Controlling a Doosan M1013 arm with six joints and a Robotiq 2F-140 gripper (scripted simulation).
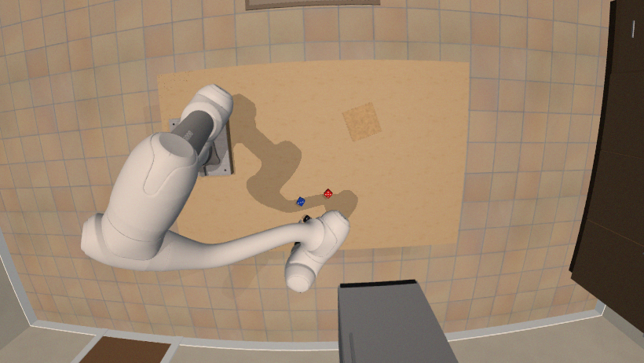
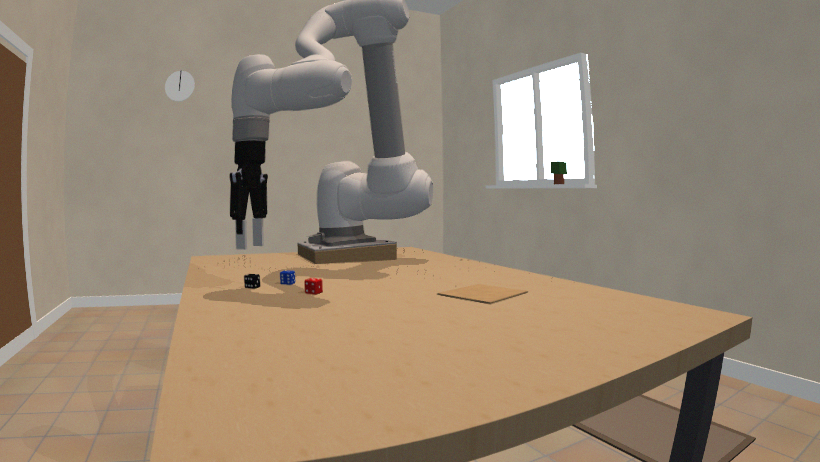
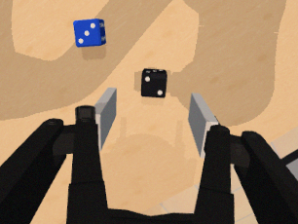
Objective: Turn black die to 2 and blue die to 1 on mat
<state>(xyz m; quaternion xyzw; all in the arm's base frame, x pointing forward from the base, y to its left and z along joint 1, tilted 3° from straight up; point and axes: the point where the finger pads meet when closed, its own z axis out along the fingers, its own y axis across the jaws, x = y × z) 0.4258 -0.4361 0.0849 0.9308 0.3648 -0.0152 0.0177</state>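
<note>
My gripper is now 11 cm above the black die. The rest, counted from my hand: red die (12 cm ahead, 11 cm to the left, 11 cm below); blue die (11 cm below, 10 cm to the left, 1 cm behind); cork mat (41 cm to the left, 33 cm ahead, 12 cm below).
</note>
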